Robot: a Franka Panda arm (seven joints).
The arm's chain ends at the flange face. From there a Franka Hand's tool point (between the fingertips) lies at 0.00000 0.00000 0.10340 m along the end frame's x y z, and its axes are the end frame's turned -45 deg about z.
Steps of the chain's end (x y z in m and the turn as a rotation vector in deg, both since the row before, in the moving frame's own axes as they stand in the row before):
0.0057, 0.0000, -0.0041, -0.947, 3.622, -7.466
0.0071, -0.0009, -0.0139, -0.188, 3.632, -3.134
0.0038, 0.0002, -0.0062, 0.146, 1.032, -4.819
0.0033, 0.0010, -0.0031, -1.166, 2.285, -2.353
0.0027, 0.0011, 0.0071, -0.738, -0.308, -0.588
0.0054, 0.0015, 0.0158, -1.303, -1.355, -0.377
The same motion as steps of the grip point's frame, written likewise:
0.0078, 0.0096, -0.0043, -3.231, 1.892, -7.466
0.0102, 0.0091, -0.0141, -2.701, 2.435, -3.134
0.0041, 0.0039, -0.0062, -0.626, 0.833, -4.819
0.0031, 0.0074, -0.0032, -2.440, 0.791, -2.353
-0.0002, 0.0032, 0.0071, -0.304, -0.740, -0.588
-0.0006, 0.0048, 0.0157, 0.037, -1.879, -0.377

